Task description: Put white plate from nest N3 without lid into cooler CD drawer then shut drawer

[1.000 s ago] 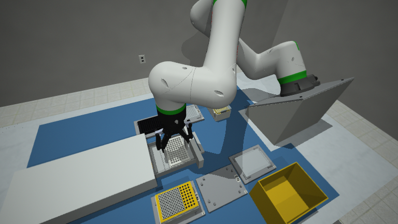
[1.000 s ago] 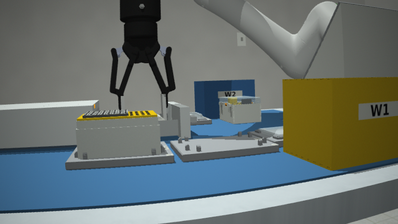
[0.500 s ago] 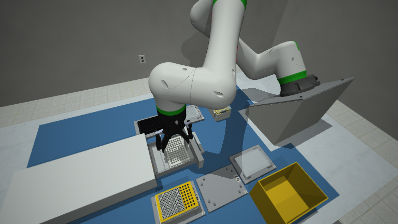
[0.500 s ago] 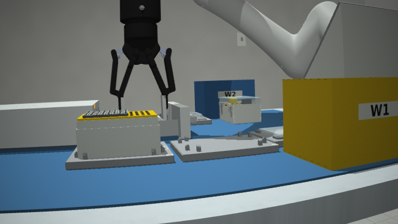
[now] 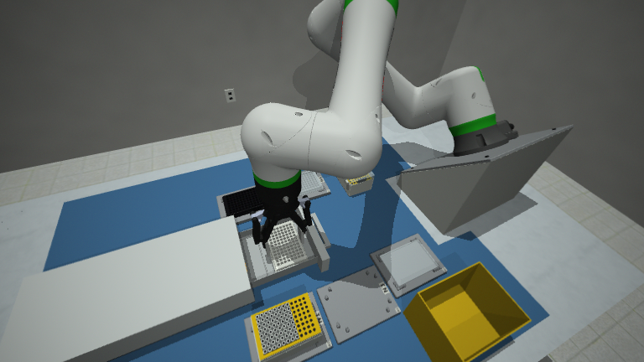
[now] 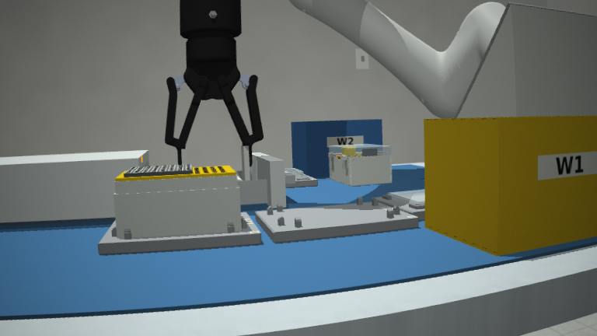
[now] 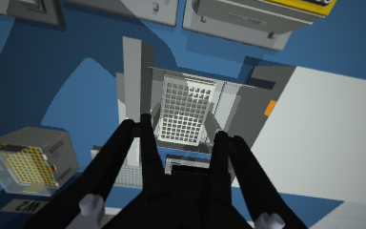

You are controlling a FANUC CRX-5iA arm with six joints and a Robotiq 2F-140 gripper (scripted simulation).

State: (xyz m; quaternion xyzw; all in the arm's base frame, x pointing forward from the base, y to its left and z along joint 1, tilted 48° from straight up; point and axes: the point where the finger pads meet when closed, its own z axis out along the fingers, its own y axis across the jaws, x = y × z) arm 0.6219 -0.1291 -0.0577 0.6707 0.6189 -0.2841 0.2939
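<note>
Right now the drawer is 3 cm ahead of my hand and 2 cm below it. From my hand the other things lie so: white plate 2 cm below; then yellow tip box 18 cm to the left, 6 cm ahead, 1 cm above; then black plate 19 cm to the right, 5 cm ahead, 3 cm below.
</note>
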